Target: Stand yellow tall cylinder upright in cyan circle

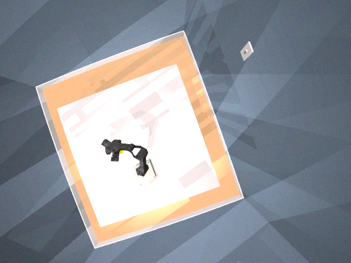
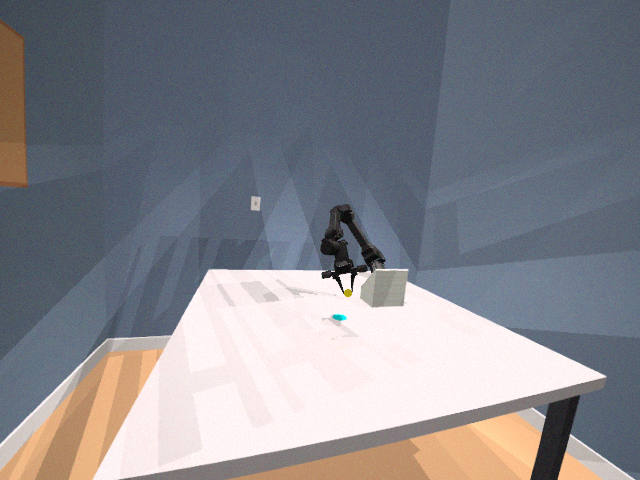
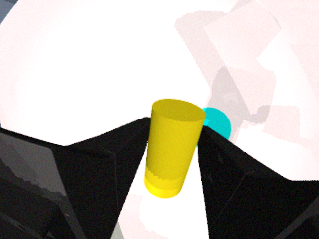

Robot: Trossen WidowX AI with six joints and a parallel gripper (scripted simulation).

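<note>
The cyan circle lies 20 mm ahead of my gripper tip, 20 mm to the right of it and 110 mm below it. Also, from my gripper tip: yellow tall cylinder (10 mm behind, 20 mm to the right, 10 mm below).
</note>
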